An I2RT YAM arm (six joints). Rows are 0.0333 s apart.
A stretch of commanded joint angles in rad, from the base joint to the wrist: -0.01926 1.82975 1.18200 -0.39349 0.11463 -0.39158; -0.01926 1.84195 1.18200 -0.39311 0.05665 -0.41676; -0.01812 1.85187 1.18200 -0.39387 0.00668 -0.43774; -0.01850 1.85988 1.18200 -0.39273 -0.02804 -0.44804; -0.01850 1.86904 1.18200 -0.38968 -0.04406 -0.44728; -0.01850 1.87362 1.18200 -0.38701 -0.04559 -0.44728; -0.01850 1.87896 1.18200 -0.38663 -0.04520 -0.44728; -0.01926 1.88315 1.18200 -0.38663 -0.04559 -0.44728; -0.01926 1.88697 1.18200 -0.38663 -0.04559 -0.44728; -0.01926 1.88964 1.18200 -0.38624 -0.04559 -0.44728; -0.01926 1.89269 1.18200 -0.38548 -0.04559 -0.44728
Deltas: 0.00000 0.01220 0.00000 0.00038 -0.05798 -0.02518; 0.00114 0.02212 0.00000 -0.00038 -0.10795 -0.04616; 0.00076 0.03013 0.00000 0.00076 -0.14267 -0.05646; 0.00076 0.03929 0.00000 0.00381 -0.15869 -0.05570; 0.00076 0.04387 0.00000 0.00648 -0.16022 -0.05570; 0.00076 0.04921 0.00000 0.00686 -0.15983 -0.05570; 0.00000 0.05340 0.00000 0.00686 -0.16022 -0.05570; 0.00000 0.05722 0.00000 0.00686 -0.16022 -0.05570; 0.00000 0.05989 0.00000 0.00725 -0.16022 -0.05570; 0.00000 0.06294 0.00000 0.00801 -0.16022 -0.05570
